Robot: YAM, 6 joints.
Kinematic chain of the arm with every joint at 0, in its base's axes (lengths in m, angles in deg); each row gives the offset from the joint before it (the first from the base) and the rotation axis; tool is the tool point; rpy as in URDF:
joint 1: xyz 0 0 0.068 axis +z
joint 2: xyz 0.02 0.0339 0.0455 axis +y
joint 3: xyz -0.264 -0.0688 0 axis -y
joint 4: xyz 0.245 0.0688 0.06 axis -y
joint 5: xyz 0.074 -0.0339 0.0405 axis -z
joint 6: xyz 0.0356 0 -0.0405 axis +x
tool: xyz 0 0 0 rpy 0 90 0
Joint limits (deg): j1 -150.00..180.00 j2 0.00..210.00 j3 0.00..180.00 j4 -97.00..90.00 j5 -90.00..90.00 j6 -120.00..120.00
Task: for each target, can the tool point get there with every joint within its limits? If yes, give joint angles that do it. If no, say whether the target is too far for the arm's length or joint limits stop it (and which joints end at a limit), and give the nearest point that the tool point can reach.
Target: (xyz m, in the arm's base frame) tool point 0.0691 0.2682 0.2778
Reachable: yes | joints 79.98 72.39 36.59 39.87 36.87 -60.84
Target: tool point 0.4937 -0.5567 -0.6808
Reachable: no: too far | nearest point 0.3088 -0.3482 -0.3082 | short by 0.465 m
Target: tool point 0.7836 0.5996 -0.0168
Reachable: no: too far | nearest point 0.5085 0.3891 0.0299 | short by 0.350 m
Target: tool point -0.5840 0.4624 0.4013
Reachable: no: too far | nearest point -0.4717 0.3735 0.3444 | short by 0.154 m
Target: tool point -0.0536 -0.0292 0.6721
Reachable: yes | joints 2.60 60.90 138.89 -26.94 48.74 64.39
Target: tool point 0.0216 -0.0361 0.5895
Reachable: yes | joints 133.52 51.56 128.70 -68.12 -15.05 -30.11
